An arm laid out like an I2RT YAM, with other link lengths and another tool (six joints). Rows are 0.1 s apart.
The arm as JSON. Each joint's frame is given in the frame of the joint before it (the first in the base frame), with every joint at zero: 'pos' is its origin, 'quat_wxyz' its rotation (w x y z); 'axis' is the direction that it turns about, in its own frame. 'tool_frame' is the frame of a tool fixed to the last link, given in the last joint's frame.
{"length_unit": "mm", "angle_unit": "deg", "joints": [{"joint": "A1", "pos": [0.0, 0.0, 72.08], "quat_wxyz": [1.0, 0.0, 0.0, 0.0], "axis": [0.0, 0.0, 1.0]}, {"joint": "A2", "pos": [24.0, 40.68, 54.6], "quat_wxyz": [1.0, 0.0, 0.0, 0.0], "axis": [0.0, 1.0, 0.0]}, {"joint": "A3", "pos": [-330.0, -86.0, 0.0], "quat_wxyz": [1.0, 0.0, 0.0, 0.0], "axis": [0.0, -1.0, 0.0]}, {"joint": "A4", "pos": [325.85, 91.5, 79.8], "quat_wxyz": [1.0, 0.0, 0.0, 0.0], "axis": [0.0, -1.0, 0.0]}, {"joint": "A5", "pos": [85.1, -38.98, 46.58], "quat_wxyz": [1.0, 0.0, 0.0, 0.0], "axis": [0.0, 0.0, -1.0]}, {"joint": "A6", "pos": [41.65, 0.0, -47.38], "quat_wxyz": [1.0, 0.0, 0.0, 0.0], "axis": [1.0, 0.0, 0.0]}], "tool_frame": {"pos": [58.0, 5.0, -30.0], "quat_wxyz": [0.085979, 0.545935, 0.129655, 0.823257]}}
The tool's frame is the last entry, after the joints.
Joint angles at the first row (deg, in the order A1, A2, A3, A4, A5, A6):
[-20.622, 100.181, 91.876, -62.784, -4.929, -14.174]
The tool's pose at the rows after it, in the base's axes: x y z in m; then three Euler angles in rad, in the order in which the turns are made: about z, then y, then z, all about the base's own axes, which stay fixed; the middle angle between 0 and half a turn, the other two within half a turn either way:
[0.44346, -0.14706, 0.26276, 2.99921, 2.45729, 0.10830]
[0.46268, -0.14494, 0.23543, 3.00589, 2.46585, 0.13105]
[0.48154, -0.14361, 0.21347, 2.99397, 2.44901, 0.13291]
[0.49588, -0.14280, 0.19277, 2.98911, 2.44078, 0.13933]
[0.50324, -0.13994, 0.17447, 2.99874, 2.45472, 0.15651]
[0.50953, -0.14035, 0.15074, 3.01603, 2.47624, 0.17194]
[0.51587, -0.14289, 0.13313, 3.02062, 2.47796, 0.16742]
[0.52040, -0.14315, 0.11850, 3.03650, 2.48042, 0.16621]
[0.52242, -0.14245, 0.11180, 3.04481, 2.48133, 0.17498]
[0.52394, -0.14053, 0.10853, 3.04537, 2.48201, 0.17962]
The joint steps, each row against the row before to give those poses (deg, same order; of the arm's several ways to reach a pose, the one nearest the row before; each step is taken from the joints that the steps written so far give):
[0.808, 4.874, -0.001, 2.230, 0.634, -0.394]
[1.006, 3.606, -0.001, 3.060, 0.000, 0.000]
[0.830, 2.864, 0.001, 3.933, 0.022, 0.196]
[0.569, 2.602, 0.003, 3.103, -0.044, 0.001]
[0.546, 2.163, -0.025, 1.313, 0.022, -0.021]
[0.153, 2.753, -0.021, 1.398, 0.000, 0.043]
[-0.087, 2.055, -0.001, 1.924, 0.000, 0.393]
[0.022, 1.684, 0.002, 1.377, -0.218, 0.896]
[0.087, 0.764, -0.001, 0.590, -0.241, 0.022]
[0.240, 0.373, 0.001, 0.327, 0.000, 0.000]

